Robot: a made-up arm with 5 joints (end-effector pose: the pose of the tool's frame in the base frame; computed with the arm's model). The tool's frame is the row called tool.
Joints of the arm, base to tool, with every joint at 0 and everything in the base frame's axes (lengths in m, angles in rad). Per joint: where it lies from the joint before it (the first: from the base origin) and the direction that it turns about. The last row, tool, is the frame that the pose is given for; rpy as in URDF.
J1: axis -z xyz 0.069 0 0.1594
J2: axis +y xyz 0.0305 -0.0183 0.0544
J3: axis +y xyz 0.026 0 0.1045
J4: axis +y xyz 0.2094 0 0.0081
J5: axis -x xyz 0.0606 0.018 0
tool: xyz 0 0 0 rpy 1.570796 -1.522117 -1.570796
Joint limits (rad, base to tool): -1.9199..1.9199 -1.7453..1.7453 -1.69..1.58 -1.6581..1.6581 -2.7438..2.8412
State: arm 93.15 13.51 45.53 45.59 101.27
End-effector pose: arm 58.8 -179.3 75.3 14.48 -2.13 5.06
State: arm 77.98 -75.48 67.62 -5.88 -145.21
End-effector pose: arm 110.6 -196.7 316.2 114.77 55.46 -147.17
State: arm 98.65 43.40 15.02 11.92 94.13
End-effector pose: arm 29.9 -255.2 40.6 -19.66 0.45 -7.39
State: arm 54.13 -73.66 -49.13 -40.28 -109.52
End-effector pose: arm -72.3 194.8 457.4 -108.21 -21.29 -137.32
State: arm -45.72 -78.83 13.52 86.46 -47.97
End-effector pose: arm 117.8 49.7 431.3 63.46 -36.15 -27.86
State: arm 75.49 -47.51 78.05 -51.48 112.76
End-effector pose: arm 121.8 -205.4 225.8 -112.15 18.60 7.11
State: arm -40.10 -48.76 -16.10 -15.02 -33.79
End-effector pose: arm 116.1 39.3 554.9 173.93 -8.11 -102.89
